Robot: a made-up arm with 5 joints.
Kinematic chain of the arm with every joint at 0, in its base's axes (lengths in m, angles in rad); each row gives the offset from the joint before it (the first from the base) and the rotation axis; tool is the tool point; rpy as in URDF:
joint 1: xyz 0.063 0 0.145 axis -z
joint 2: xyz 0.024 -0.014 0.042 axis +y
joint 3: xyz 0.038 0 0.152 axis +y
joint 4: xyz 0.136 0 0.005 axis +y
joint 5: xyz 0.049 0.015 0 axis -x
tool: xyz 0 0 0 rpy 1.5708 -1.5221 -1.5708
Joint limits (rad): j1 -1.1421..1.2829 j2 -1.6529..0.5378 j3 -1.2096..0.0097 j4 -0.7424..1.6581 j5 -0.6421..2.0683
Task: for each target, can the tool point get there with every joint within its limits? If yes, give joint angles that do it. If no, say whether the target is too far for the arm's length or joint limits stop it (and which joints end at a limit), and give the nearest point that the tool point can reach.
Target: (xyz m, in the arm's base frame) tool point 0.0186 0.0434 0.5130
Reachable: yes | joints 0.7580 -0.6768 -0.9391 -0.1481 0.6549
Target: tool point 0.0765 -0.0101 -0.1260
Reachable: no: joint limits stop it (at a limit: joint 2, joint 3) | nearest point 0.2441 -0.1355 0.1907 | short by 0.380 m
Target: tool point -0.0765 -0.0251 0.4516
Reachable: yes | joints -0.1851 -1.2609 -0.4702 0.0390 0.1470
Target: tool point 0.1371 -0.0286 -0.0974
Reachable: no: joint limits stop it (at a limit: joint 2, joint 3) | nearest point 0.2779 -0.0829 0.1882 | short by 0.323 m
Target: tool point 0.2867 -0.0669 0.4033
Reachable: yes | joints 0.2950 0.0207 -0.4852 0.4699 1.2728
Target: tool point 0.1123 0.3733 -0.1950
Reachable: no: too far | nearest point 0.1723 0.2415 0.1840 | short by 0.406 m
